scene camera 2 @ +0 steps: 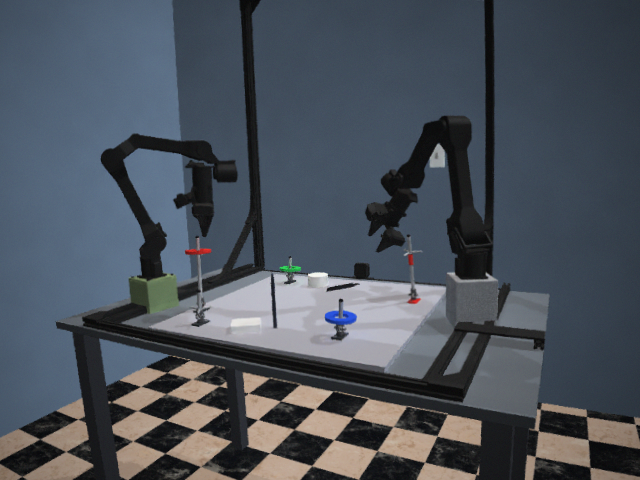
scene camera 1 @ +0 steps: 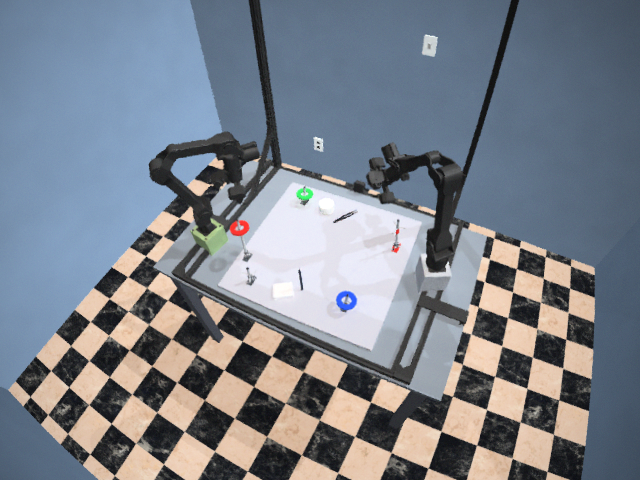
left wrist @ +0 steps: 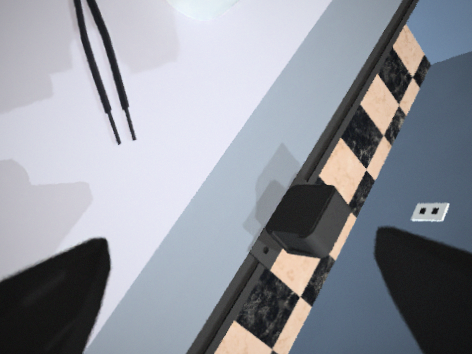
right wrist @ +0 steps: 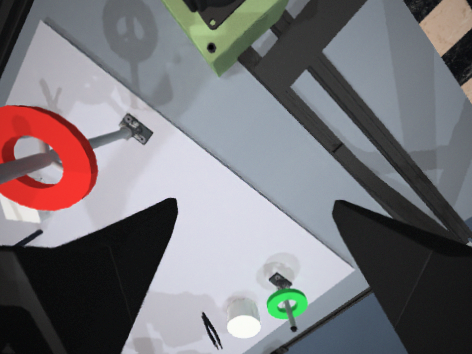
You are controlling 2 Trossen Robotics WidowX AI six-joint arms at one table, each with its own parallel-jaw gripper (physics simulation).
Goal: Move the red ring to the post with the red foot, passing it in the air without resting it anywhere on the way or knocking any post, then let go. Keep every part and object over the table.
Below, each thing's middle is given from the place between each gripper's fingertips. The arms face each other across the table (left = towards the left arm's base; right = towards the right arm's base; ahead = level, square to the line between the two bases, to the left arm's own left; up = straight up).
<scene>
The green ring (right wrist: 300, 306) lies 200 mm to the left of my right hand, 200 mm behind it and 150 mm below it.
Right now my left hand is 280 mm to the left of the green ring, 90 mm above it and 10 mm short of it.
</scene>
